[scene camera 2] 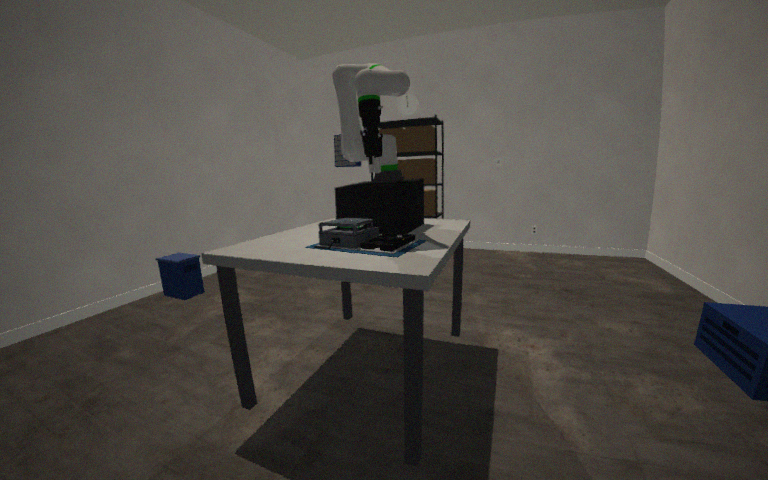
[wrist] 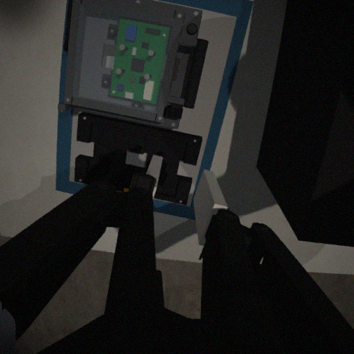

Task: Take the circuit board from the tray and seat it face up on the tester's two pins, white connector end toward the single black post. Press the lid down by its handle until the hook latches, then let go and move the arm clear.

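Places are measured from the arm's base along level axes (x down, y left, z ahead), in millimetres.
Pixels of known places: gripper, fingertip midpoint: (scene camera 2: 375, 172); arm's base at its link origin: (scene camera 2: 386, 181).
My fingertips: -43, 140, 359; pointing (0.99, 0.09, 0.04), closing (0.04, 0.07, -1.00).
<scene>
For each thing: its top centre in the pictures, then the offset to it from my fingertips, as dx, dy, dz. "spot": a spot on its surface instead. Level surfaces: height alone.
- grey tester at a spot on its surface: (scene camera 2: 334, 236) spot: +242, -79, +197
- tester's lid at its top centre: (scene camera 2: 348, 220) +191, -71, +110
- black tray at a spot on its surface: (scene camera 2: 390, 243) spot: +272, +121, +110
- blue-edged mat at its surface level: dx +286
- white table at its surface level: dx +288
The green circuit board (wrist: 137, 65) lies component side up in the grey tester (wrist: 195, 15) (scene camera 2: 334, 236), its white connector at the lower right in the wrist view. The tester's lid (scene camera 2: 346, 221) lies roughly level over the board, with a clear panel and several round pins above it. A black bar (wrist: 196, 74) runs along the tester's right side in the wrist view. Whether the hook is latched I cannot tell. The black tray (wrist: 137, 127) (scene camera 2: 390, 243) beside the tester holds no board. My gripper (wrist: 178, 178) (scene camera 2: 372, 174) is partly open and empty, high above the table.
A blue-edged mat (wrist: 62, 150) (scene camera 2: 396, 253) lies under the tester and tray on the white table (scene camera 2: 271, 257). A tall black panel (scene camera 2: 379, 203) (wrist: 320, 130) stands beside them. A shelf rack (scene camera 2: 442, 169) with boxes stands behind, and blue bins (scene camera 2: 181, 277) (scene camera 2: 736, 345) stand away from the table.
</scene>
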